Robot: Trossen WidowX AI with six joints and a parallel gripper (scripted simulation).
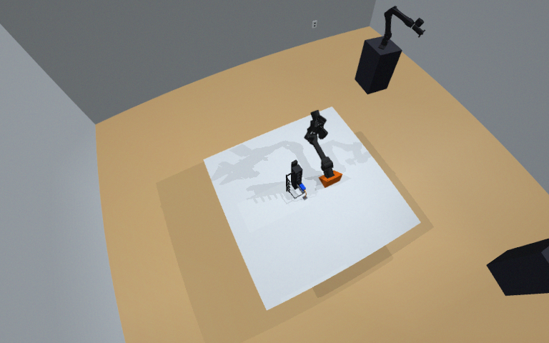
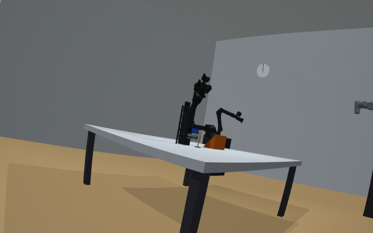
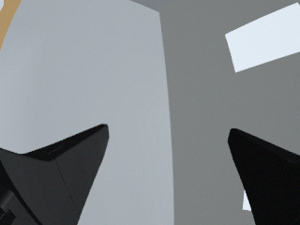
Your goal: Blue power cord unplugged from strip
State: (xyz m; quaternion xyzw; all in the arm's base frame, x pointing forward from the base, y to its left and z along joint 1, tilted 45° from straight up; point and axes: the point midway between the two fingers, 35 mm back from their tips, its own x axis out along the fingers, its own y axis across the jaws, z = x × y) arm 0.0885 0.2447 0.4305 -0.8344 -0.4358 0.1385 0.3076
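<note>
Right now my gripper tip is 110 mm short of the blue plug, 120 mm to the right of it and 430 mm above it. Round my gripper tip: grey anchor 90 mm ahead, 180 mm to the left, 550 mm below.
</note>
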